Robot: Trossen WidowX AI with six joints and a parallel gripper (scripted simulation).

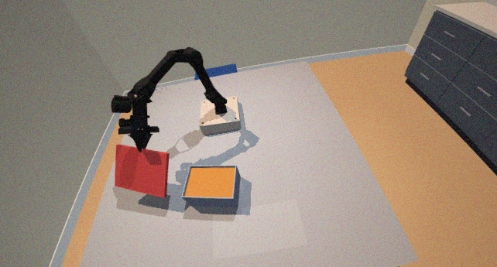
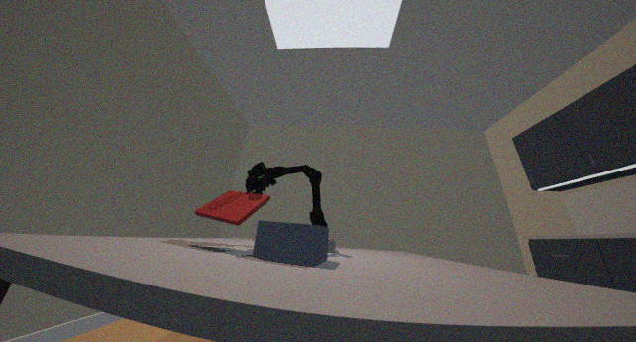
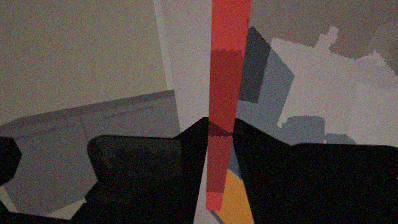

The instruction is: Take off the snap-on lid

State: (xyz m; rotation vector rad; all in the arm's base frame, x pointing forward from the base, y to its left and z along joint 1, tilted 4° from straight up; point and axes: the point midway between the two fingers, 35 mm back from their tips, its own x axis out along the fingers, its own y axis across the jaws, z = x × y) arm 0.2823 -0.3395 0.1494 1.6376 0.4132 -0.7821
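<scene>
Now: gripper tip 6 cm short of the red lid, 3 cm to the left of it and 5 cm above it. Also, from my gripper tip: blue-grey storage box (14 cm ahead, 25 cm to the left, 16 cm below).
</scene>
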